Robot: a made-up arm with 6 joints. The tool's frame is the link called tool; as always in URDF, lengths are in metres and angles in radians.
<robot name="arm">
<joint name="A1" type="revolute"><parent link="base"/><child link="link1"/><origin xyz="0 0 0.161" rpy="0 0 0"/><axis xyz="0 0 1"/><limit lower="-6.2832" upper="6.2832"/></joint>
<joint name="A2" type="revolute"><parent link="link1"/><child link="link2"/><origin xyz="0 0.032 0" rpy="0 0 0"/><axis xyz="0 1 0"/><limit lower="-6.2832" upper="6.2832"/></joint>
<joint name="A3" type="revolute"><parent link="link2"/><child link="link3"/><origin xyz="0 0 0.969" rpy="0 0 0"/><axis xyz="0 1 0"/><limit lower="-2.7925" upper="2.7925"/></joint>
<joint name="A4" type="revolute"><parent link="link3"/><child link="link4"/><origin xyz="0 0 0.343" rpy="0 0 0"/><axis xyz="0 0 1"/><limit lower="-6.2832" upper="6.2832"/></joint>
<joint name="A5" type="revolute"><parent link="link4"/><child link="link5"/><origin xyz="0 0 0" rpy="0 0 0"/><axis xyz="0 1 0"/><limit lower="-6.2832" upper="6.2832"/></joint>
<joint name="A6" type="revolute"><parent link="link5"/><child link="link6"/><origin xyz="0 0 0.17" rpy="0 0 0"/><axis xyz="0 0 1"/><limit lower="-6.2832" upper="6.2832"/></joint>
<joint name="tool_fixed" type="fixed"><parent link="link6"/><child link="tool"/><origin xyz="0 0 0" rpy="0 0 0"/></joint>
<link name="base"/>
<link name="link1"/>
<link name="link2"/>
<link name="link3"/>
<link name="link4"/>
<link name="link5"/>
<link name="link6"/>
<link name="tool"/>
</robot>
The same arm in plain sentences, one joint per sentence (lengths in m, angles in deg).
The arm has six revolute joints in a row. What follows holds with every joint at zero, and every direction is one of the base frame's.
Joint 1 is mounted 0.161 m along +z from the base frame's origin and turns about +z, from -360 to 360 deg.
Joint 2 is mounted 0.032 m along +y from joint 1 and turns about +y, from -360 to 360 deg.
Joint 3 is mounted 0.969 m along +z from joint 2 and turns about +y, from -160 to 160 deg.
Joint 4 is mounted 0.343 m along +z from joint 3 and turns about +z, from -360 to 360 deg.
Joint 5 is mounted at the same point as joint 4 and turns about +y, from -360 to 360 deg.
Joint 6 is mounted 0.17 m along +z from joint 5 and turns about +z, from -360 to 360 deg.
The tool frame, which is the frame that the pose is given for, is mounted at the same point as joint 6; its axes are parallel to the base frame's.

